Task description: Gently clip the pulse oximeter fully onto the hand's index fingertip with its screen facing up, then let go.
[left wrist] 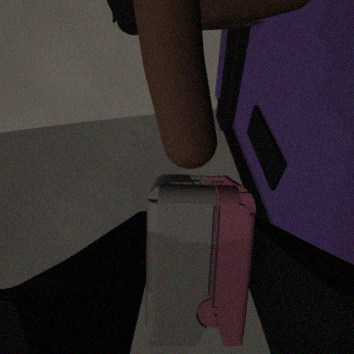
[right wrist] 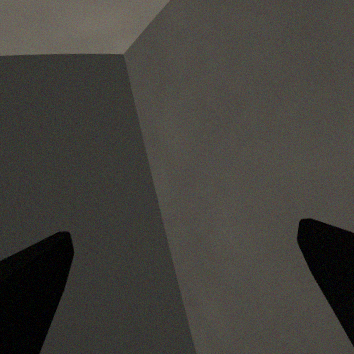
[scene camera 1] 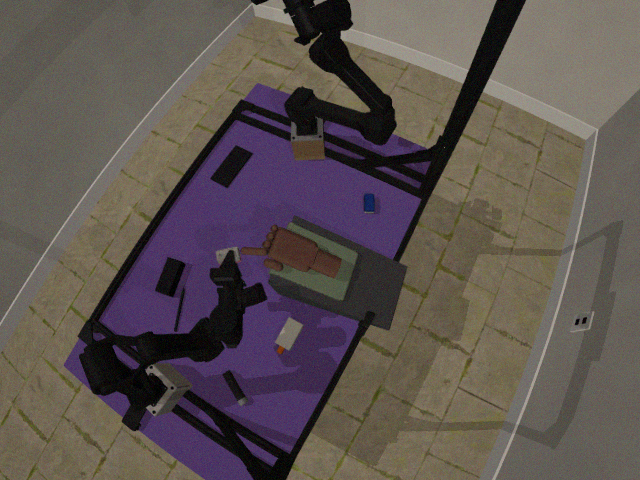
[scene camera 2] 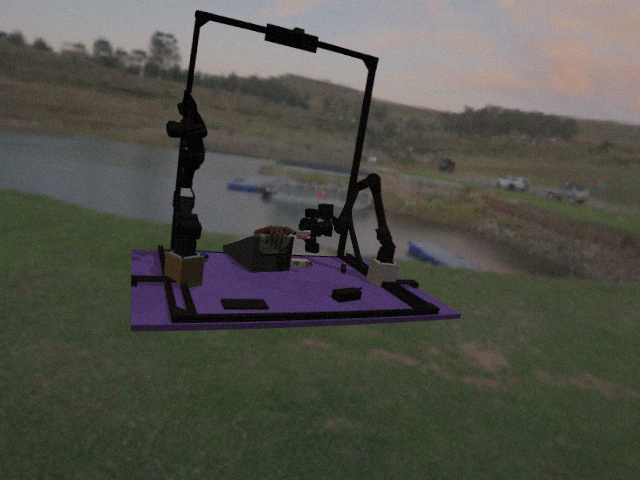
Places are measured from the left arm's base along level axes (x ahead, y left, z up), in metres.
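Pixels of known places: left gripper, fingertip midpoint: (left wrist: pixel 194 223) (scene camera 1: pixel 232 253) (scene camera 2: pixel 300 234); right gripper, fingertip midpoint: (right wrist: pixel 186 236) (scene camera 2: pixel 189 97); left arm's base, link origin: (scene camera 1: pixel 152 389) (scene camera 2: pixel 384 261); right arm's base, link origin: (scene camera 1: pixel 306 126) (scene camera 2: pixel 185 253).
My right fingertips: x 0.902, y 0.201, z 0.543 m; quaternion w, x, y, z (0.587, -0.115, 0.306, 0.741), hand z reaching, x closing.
Ahead of a thing's pixels: the offset from my right fingertips to its top centre. "spot": to the spot under its first point.
The white and pink pulse oximeter @[dx -0.500, dy -0.182, dz -0.429 m] (scene camera 1: pixel 221 255) (scene camera 2: pixel 303 234) (left wrist: pixel 180 260) is held by my left gripper (scene camera 1: pixel 228 256) (scene camera 2: pixel 307 236) (left wrist: pixel 194 223), which is shut on it. Its white half is up and its pink half below in scene camera 2; its screen cannot be made out. The brown hand (scene camera 1: pixel 292 249) (scene camera 2: pixel 273 230) lies on a padded wedge. Its index finger (scene camera 1: pixel 253 251) (left wrist: pixel 180 90) points at the oximeter's open end. In the left wrist view the fingertip stands just in front of that end, with a small gap. My right gripper (right wrist: pixel 186 236) is open and empty, away from the hand.
The dark wedge @[spot: dx -0.306, dy -0.507, dz -0.596 m] (scene camera 1: pixel 379 281) bears a green pad @[spot: dx -0.347, dy -0.430, dz -0.547 m] (scene camera 1: pixel 348 273). A white box with an orange end @[dx -0.573, dy -0.388, dz -0.620 m] (scene camera 1: pixel 289 333), a dark cylinder @[dx -0.775, dy -0.355, dz -0.620 m] (scene camera 1: pixel 234 386), a thin black stick @[dx -0.706, dy -0.073, dz -0.639 m] (scene camera 1: pixel 179 310), a black box @[dx -0.653, dy +0.011, dz -0.613 m] (scene camera 1: pixel 170 276), a flat black slab @[dx -0.246, dy +0.112, dz -0.640 m] (scene camera 1: pixel 231 166) and a blue item @[dx -0.111, dy -0.349, dz -0.615 m] (scene camera 1: pixel 369 203) lie on the purple table.
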